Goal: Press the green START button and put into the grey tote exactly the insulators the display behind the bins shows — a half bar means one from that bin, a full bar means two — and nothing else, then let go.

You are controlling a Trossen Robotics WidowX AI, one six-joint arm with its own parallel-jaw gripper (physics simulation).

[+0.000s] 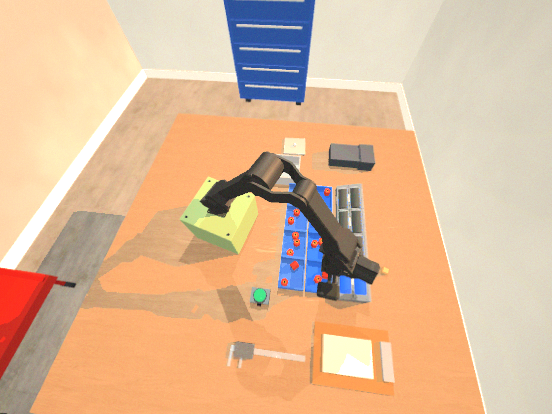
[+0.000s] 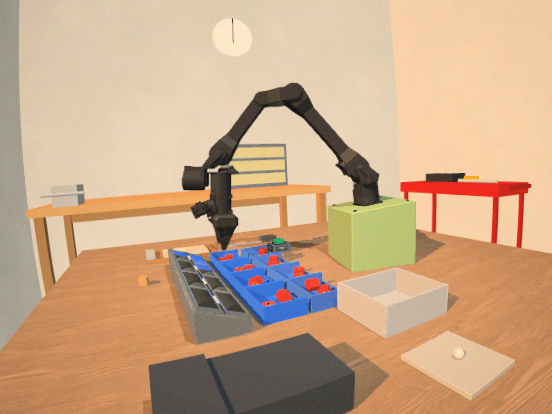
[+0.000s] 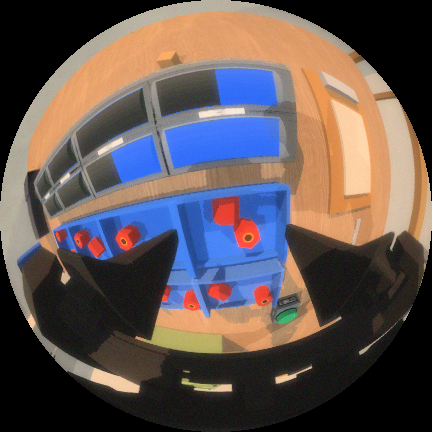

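Pixels of known places: gripper, between the fingertips: (image 1: 326,272) (image 2: 221,246) (image 3: 232,232); arm's base, origin of its link: (image 1: 219,206) (image 2: 367,203).
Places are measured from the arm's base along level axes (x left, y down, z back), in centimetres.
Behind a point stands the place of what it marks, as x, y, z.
Observation:
The green START button (image 1: 259,295) {-22.6, 12.1, -20.3} (image 2: 278,242) {-20.5, 12.9, -20.9} (image 3: 286,316) {-21.5, 12.2, -21.7} stands beside the blue bins (image 2: 285,317) (image 3: 187,242). Red insulators lie in the bins; one (image 3: 226,210) {-9.9, 13.2, -41.0} and another (image 3: 247,233) {-12.0, 13.1, -38.7} touch in the end bin. The display (image 2: 222,325) {29.5, 13.7, -44.8} (image 3: 289,105) {-15.3, 11.6, -51.1} shows a full blue bar at its button end in the row nearer the bins, a half bar beside it, and a half bar at that end in the far row; other windows look dark. The grey tote (image 2: 362,310) {33.4, 13.5, -22.1} shows no insulator in its visible inside. My gripper (image 2: 225,246) {-10.1, 9.9, -40.3} (image 3: 232,232) {-10.1, 9.9, -40.3} is open and empty above the end bin.
The arm stands on a yellow-green block (image 1: 240,235) {-5.7, 7.4, -8.4} (image 2: 385,240) {9.4, 8.7, -0.7}. A dark box (image 1: 345,156) {44.0, 10.9, -41.0} (image 2: 280,375) {48.3, 10.9, -40.6} and a pale knobbed lid (image 1: 290,150) {45.4, 15.3, -15.1} (image 2: 435,357) {47.6, 15.3, -19.0} lie at the tote end. An orange board (image 1: 317,350) {-33.0, 15.5, -42.1} (image 3: 335,185) {-25.7, 15.5, -44.1} lies past the button end; a small orange cube (image 3: 168,58) {-3.2, 14.2, -60.3} lies behind the display.

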